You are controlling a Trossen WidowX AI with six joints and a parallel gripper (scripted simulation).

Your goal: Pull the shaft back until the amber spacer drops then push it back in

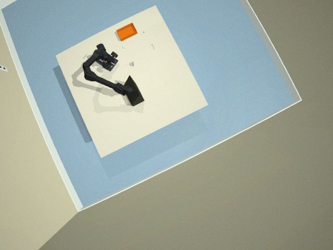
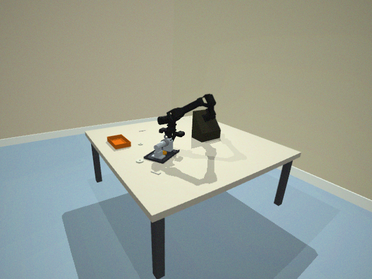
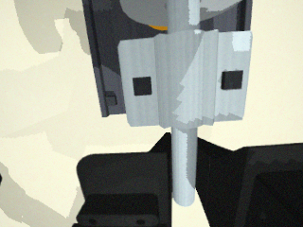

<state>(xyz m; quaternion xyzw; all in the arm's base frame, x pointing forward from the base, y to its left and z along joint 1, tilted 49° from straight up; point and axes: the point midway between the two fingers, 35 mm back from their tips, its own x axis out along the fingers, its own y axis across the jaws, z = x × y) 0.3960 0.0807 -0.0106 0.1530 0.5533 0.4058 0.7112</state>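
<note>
Now: the pale grey shaft 7 cm ahead of my gripper tip, 3 cm to the left of it and 4 cm above it. Round my gripper tip: amber spacer 11 cm ahead, 5 cm to the left, 3 cm below; orange tray 28 cm ahead, 31 cm to the right, 3 cm below.
</note>
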